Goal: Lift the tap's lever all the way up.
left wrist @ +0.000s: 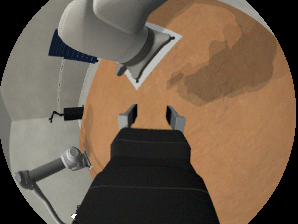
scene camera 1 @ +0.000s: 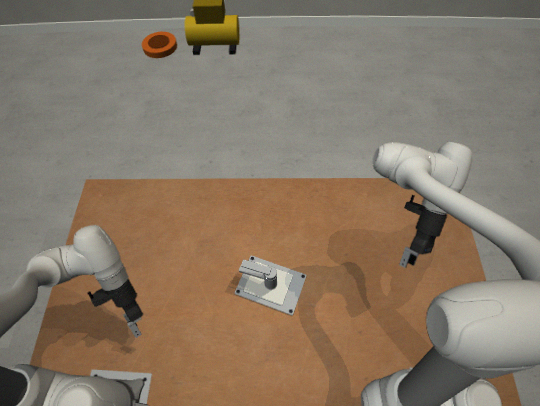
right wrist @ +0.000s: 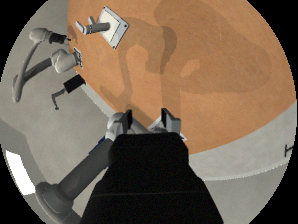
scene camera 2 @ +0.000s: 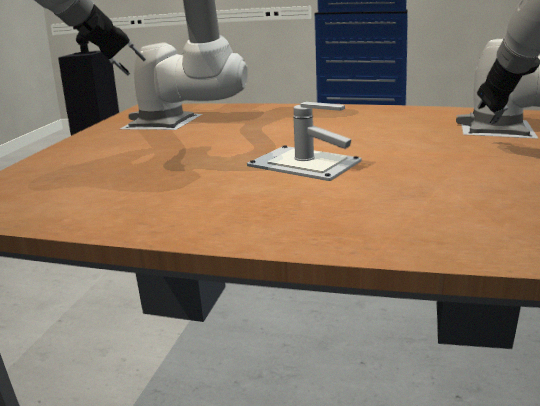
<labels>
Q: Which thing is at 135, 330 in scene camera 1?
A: My left gripper.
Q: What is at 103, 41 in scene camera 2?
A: My right gripper.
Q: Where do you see a grey tap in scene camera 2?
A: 303, 157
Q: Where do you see a mounting plate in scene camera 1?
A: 298, 279
</labels>
